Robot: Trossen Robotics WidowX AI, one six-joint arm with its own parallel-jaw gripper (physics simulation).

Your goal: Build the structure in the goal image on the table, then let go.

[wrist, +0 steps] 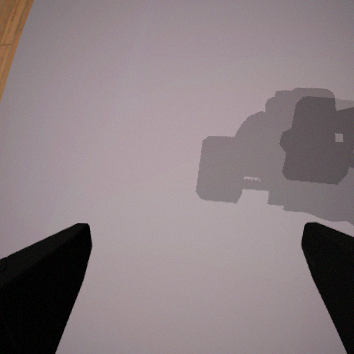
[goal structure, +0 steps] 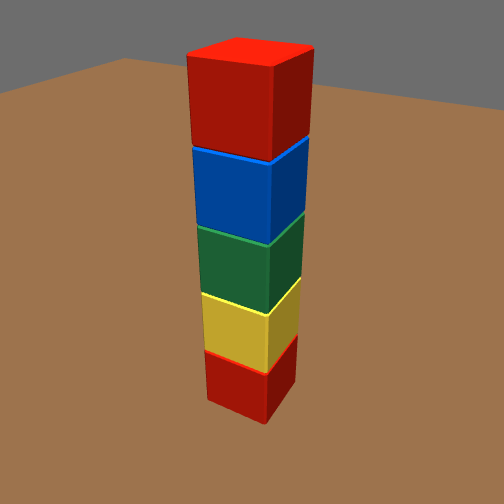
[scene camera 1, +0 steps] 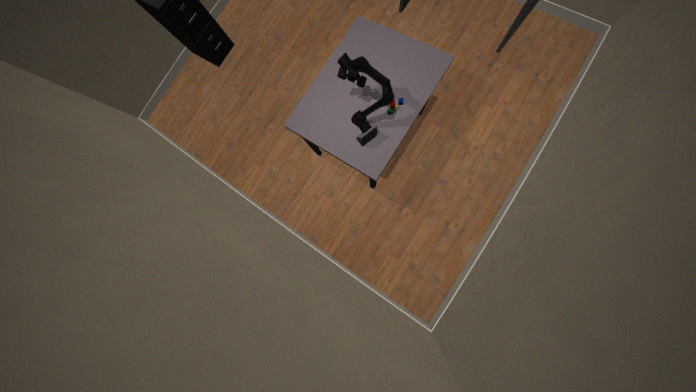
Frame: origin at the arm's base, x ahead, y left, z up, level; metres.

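Where they show: gripper, fingertip midpoint: (wrist: 197,235); arm's base, origin of the base link: (scene camera 1: 366,130).
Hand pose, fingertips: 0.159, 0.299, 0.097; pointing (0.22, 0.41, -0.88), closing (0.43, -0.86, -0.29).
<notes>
Things, the pixels of their top centre, and the offset from my fingertips, as dx, dy, dz. Level surfaces: height alone.
- grey table, its level: dz -0.178
- small red block, middle of its top: (scene camera 1: 393,103) +0.116, -0.294, -0.112
- yellow piece, middle of its top: (scene camera 1: 394,106) +0.127, -0.305, -0.145
- green block, middle of its top: (scene camera 1: 390,110) +0.086, -0.302, -0.145
- blue block, middle of its top: (scene camera 1: 401,100) +0.195, -0.307, -0.145
My gripper (scene camera 1: 352,78) (wrist: 197,235) is open and empty above the grey table (scene camera 1: 400,47) (wrist: 125,125), away from the blocks. Bare table top shows between its black fingers in the wrist view. In scene camera 1, a small red block (scene camera 1: 393,103), a yellow piece (scene camera 1: 396,107) and a green block (scene camera 1: 390,111) lie close together beside the arm's elbow. A blue block (scene camera 1: 401,101) stands slightly apart, to their right. The arm partly hides the group, and the pieces are too small to tell whether any touch or are stacked. No block shows in the wrist view.
The arm's base (scene camera 1: 367,135) is near the table's lower end, and its raised elbow (scene camera 1: 388,94) is close to the blocks. Arm shadows (wrist: 250,160) fall across the table. Wooden floor (scene camera 1: 320,210) (wrist: 12,25) lies beyond the table edges. A black cabinet (scene camera 1: 205,37) stands at the upper left.
</notes>
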